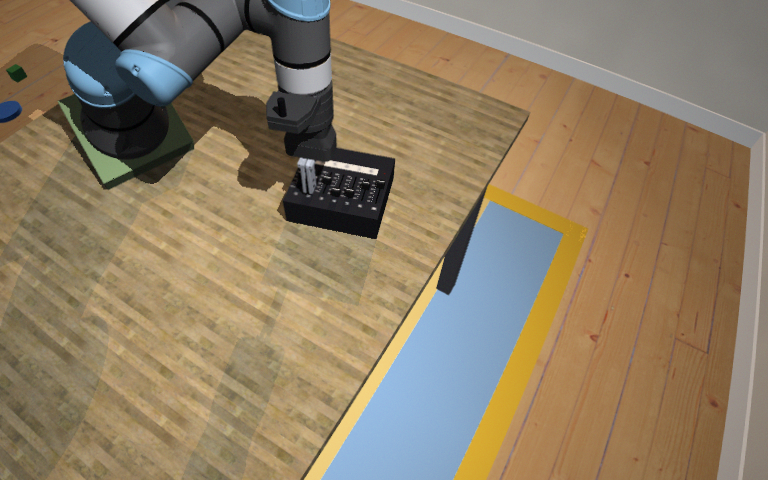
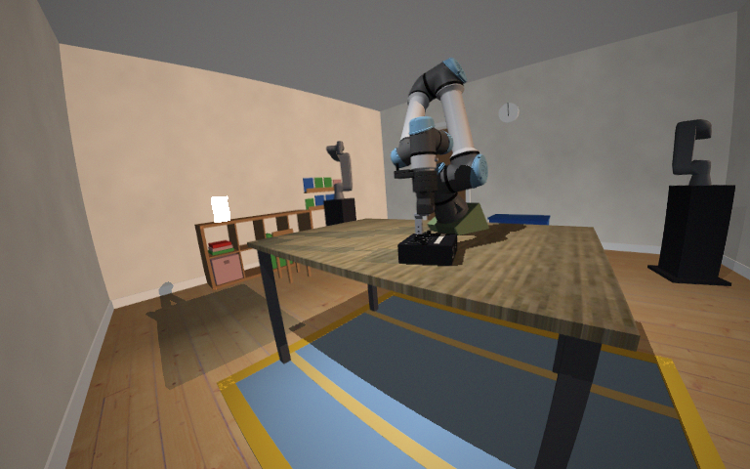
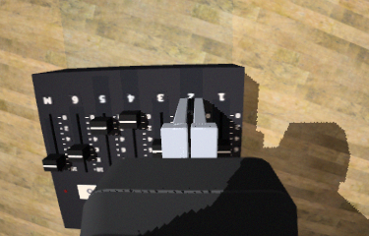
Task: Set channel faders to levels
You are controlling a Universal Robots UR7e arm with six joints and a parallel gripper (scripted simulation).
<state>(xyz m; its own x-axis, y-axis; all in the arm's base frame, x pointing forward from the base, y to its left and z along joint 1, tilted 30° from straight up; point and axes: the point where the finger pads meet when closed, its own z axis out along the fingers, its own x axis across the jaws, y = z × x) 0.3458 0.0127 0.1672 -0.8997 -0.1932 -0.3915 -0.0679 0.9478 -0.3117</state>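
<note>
My gripper is now 7 cm short of the channel 5 fader cap, 1 cm to the right of it and 1 cm above it. Also, from my hand: channel 6 fader cap: 9 cm ahead, 4 cm to the left, 1 cm below; then master fader cap: 11 cm ahead, 5 cm to the left, 1 cm below.
</note>
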